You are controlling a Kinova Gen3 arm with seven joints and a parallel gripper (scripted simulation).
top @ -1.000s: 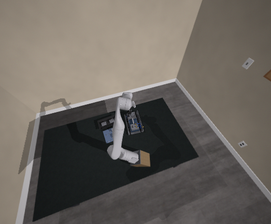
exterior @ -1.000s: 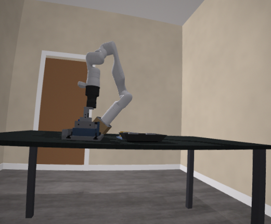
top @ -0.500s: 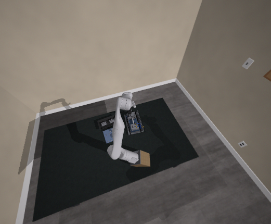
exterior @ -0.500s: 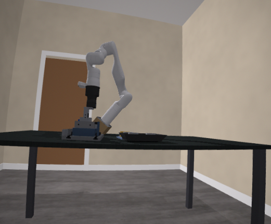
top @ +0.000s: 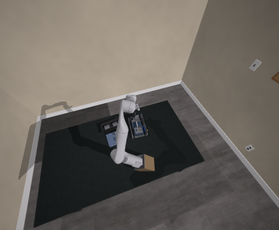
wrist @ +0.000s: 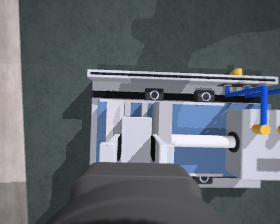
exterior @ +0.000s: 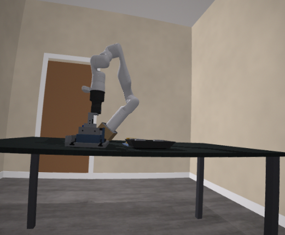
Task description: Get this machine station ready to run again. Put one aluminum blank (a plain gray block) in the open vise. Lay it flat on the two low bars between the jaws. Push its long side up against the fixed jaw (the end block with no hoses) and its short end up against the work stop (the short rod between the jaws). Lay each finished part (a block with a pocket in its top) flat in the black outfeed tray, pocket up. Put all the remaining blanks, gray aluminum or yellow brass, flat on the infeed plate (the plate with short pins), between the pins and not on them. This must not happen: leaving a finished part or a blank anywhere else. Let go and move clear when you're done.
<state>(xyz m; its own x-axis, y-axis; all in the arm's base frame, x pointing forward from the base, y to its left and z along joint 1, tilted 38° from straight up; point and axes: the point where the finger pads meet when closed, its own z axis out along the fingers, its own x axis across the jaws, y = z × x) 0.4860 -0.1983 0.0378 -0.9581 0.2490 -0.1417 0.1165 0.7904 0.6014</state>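
My gripper is now 7 cm past the vise, 1 cm to the right of it and 8 cm above it. Also, from my hand: bluish plate 13 cm behind, 30 cm to the left, 12 cm below; yellow brass blank 17 cm behind, 26 cm to the left, 10 cm below.
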